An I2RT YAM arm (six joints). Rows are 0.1 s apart.
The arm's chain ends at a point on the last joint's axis. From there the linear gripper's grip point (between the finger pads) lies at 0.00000 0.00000 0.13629 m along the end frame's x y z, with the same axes.
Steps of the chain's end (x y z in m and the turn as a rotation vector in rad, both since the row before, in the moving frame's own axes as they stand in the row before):
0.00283, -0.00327, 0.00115, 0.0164, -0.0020, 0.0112
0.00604, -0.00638, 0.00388, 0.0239, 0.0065, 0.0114
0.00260, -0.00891, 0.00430, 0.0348, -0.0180, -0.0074
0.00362, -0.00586, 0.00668, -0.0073, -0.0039, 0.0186
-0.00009, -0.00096, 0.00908, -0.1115, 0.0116, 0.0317
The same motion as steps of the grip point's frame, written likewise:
0.00257, -0.00551, 0.00113, 0.0164, -0.0020, 0.0112
0.00694, -0.00963, 0.00384, 0.0239, 0.0065, 0.0114
0.00013, -0.01364, 0.00420, 0.0348, -0.0180, -0.0074
0.00308, -0.00487, 0.00668, -0.0073, -0.0039, 0.0186
0.00125, 0.01423, 0.00822, -0.1115, 0.0116, 0.0317

